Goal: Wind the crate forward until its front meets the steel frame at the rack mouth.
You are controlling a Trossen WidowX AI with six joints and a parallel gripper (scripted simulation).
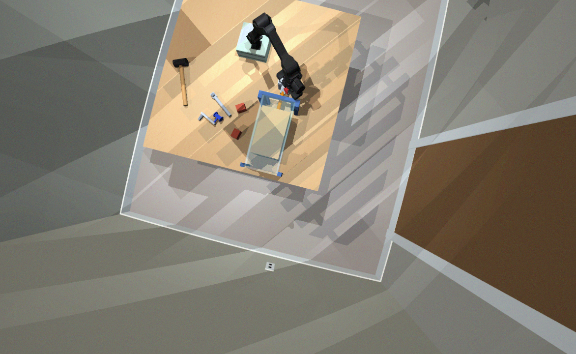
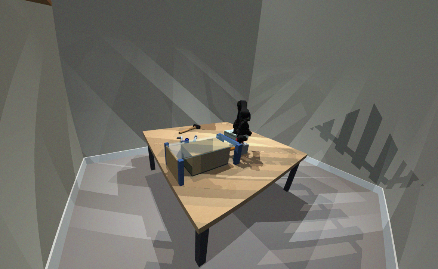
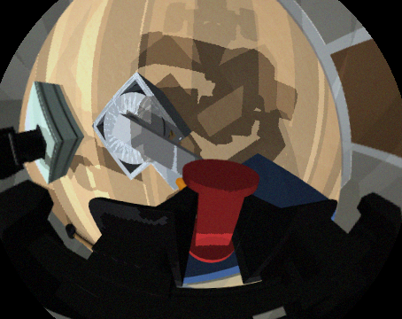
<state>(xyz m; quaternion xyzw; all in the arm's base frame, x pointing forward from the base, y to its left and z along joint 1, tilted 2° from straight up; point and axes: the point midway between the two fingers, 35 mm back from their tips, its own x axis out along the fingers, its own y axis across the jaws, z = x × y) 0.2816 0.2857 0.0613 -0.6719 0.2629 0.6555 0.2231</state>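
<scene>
My gripper tip is 3 cm past the winch handle, 1 cm to the left of it and 1 cm above it. The rest, counted from my gripper tip: orange strap: 5 cm below, 4 cm to the right, 2 cm behind; red knob: 2 cm above; blue steel frame: 7 cm ahead, 5 cm to the right, 1 cm below.
</scene>
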